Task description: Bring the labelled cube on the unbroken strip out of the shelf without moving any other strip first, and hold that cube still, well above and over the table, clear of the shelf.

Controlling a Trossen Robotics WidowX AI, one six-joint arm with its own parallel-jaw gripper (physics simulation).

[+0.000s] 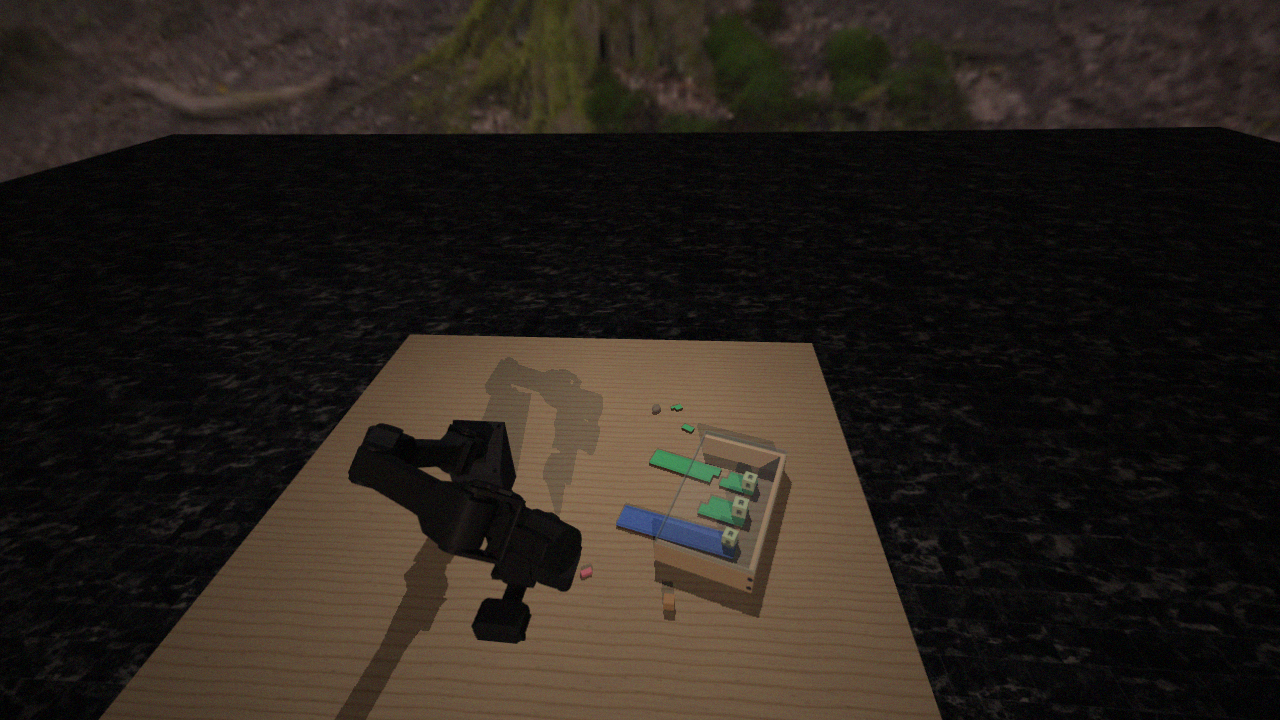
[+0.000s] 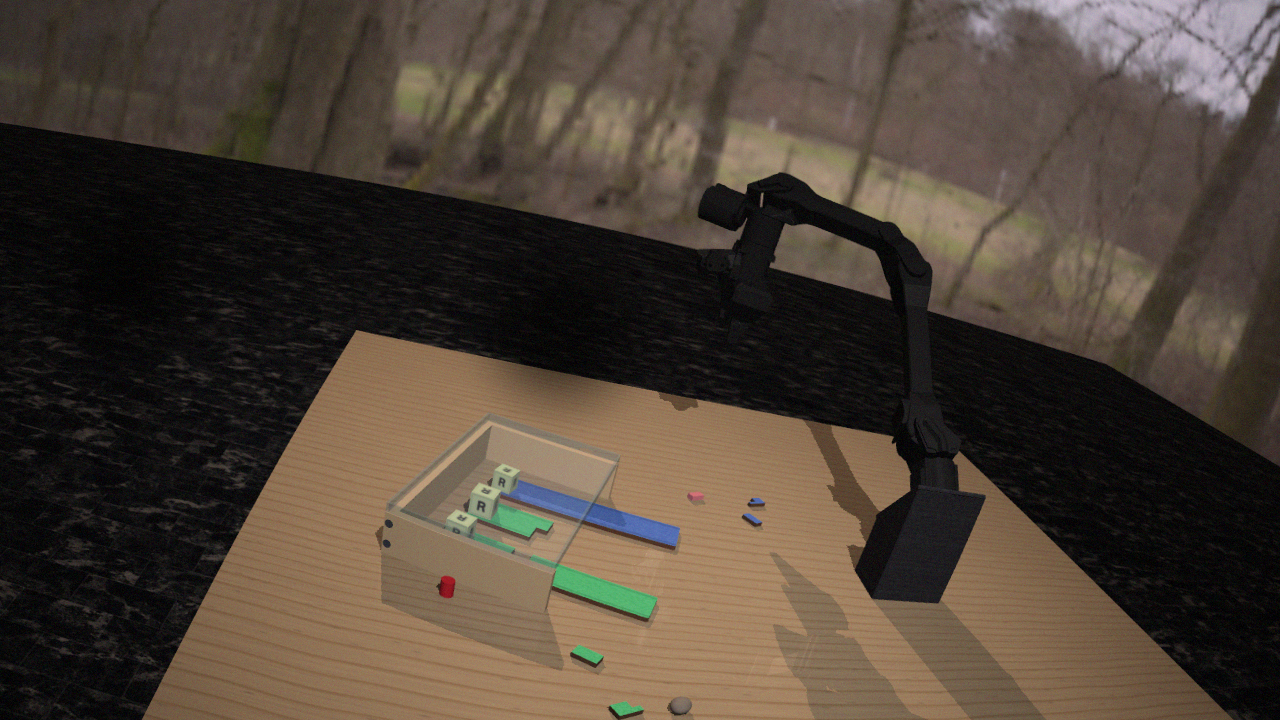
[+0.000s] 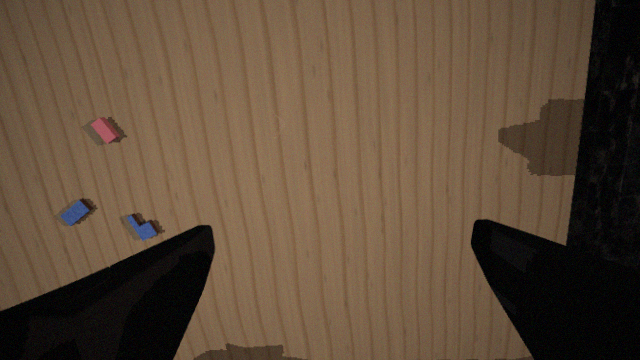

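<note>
A long unbroken blue strip (image 1: 637, 521) (image 2: 637, 523) runs out of the low shelf (image 1: 702, 569) (image 2: 474, 565) through its open front. A pale cube (image 1: 729, 537) (image 2: 504, 478) marked R stands on its inner end. The middle green strip (image 1: 714, 510) (image 2: 517, 521) is short with a jagged end and bears another cube (image 1: 740, 508) (image 2: 484, 501). The other green strip is split into an outer piece (image 1: 677, 462) (image 2: 604, 592) and an inner piece (image 1: 732, 484) with a third cube (image 1: 748, 481) (image 2: 460, 522). My gripper (image 2: 733, 329) (image 3: 342, 235) is open and empty, high above the table, away from the shelf.
A pink block (image 1: 586, 572) (image 2: 696, 496) (image 3: 105, 130) and two blue bits (image 2: 751, 519) (image 3: 75, 213) lie before the shelf. An orange block (image 1: 668, 600) and a red cylinder (image 2: 447, 587) are beside opposite shelf walls. Green bits (image 1: 687, 428) (image 2: 587, 655) and a pebble (image 1: 656, 409) (image 2: 680, 705) lie farther off.
</note>
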